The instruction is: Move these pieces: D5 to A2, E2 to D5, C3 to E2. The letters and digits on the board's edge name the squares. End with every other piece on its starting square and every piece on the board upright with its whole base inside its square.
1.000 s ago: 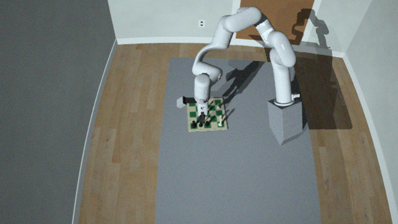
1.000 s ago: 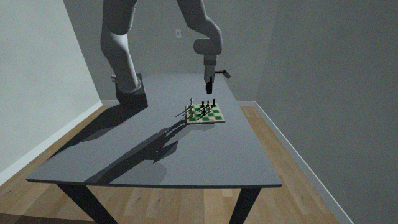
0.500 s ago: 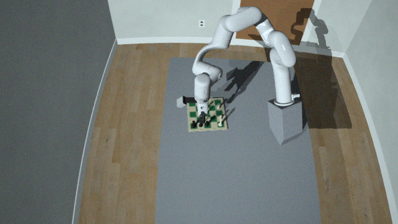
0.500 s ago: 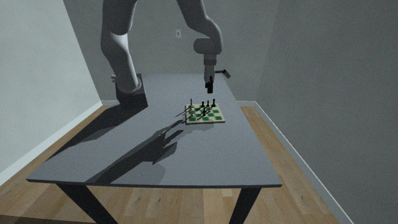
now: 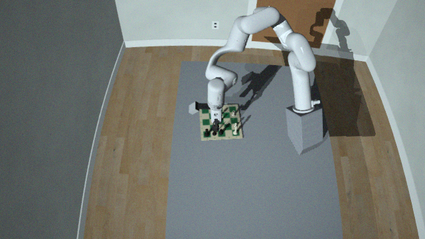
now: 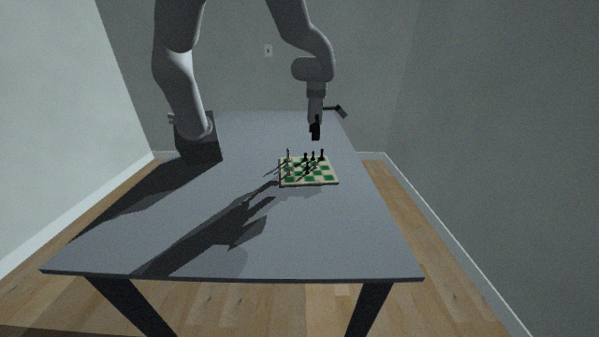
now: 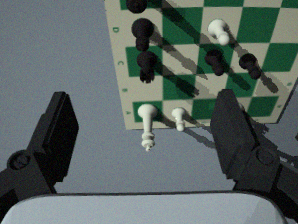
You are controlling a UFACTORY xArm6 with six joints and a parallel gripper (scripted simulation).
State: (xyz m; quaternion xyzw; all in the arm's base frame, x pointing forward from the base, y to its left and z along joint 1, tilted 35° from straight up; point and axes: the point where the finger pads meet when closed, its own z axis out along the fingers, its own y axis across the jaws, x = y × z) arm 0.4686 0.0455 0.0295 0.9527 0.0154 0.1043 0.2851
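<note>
My gripper is now 12 cm above the chessboard, 8 cm to the left of it and 4 cm past it.
</note>
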